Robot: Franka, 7 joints.
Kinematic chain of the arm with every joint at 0, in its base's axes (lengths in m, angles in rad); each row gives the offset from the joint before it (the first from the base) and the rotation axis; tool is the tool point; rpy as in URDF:
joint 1: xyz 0 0 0.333 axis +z
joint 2: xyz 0 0 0 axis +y
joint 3: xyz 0 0 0.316 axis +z
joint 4: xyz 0.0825 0 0 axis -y
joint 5: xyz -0.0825 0 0.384 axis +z
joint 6: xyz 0 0 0 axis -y
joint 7: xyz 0.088 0 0 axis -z
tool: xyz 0 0 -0.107 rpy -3.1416 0 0
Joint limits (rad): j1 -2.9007..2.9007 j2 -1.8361..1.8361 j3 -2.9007..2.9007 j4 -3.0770..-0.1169 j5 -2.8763..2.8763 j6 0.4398..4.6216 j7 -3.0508..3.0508
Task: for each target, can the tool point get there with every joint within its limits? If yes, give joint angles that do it. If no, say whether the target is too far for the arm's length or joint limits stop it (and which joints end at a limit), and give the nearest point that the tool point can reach.
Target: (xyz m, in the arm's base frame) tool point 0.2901 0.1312 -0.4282
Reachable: no: joint limits stop it (at a limit: joint 2) | nearest point 0.2865 0.1296 -0.3599 | short by 0.068 m
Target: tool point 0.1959 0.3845 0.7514
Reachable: yes | joints 1.5498 -0.3637 -0.1284 -1.9943 1.2176 3.6431 2.3626
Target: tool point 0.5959 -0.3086 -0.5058
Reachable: no: too far | nearest point 0.4862 -0.2518 -0.2904 | short by 0.248 m
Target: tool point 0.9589 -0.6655 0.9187
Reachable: no: too far | nearest point 0.6299 -0.4372 0.7178 | short by 0.448 m
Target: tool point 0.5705 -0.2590 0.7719
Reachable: yes | joints 2.0241 -0.1342 -2.4041 -1.3895 -1.0078 2.5686 2.3903
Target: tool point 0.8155 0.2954 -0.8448
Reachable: no: too far | nearest point 0.5155 0.1867 -0.2900 | short by 0.640 m
